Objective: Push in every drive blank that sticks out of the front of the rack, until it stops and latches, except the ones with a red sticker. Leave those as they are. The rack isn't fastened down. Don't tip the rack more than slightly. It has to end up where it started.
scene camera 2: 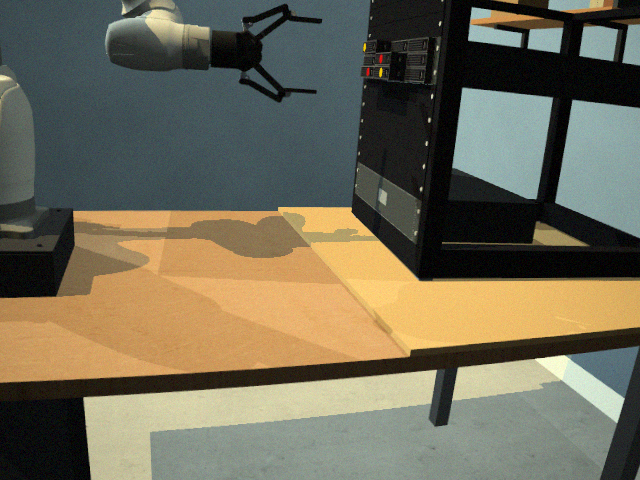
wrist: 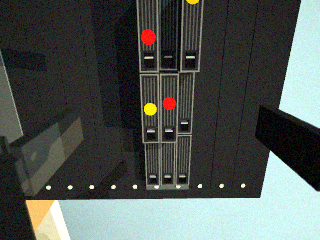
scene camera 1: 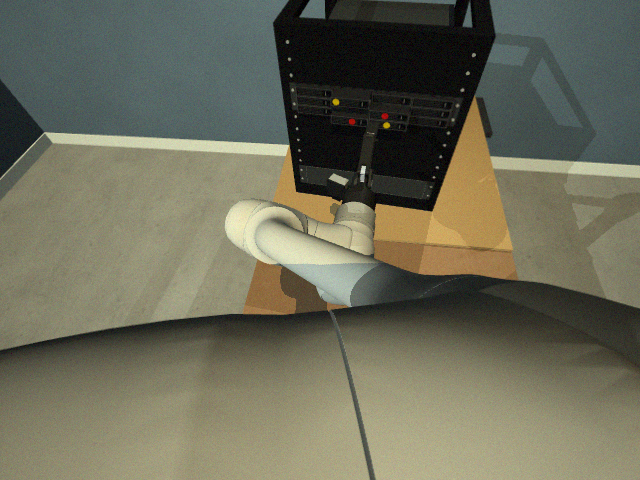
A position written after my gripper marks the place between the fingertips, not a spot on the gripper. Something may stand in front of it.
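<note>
I can see my gripper [scene camera 2: 318, 56], and there is my gripper [wrist: 169, 122] as well. A board [scene camera 2: 441, 316] is in sight too, and I also see the board [scene camera 1: 468, 213].
</note>
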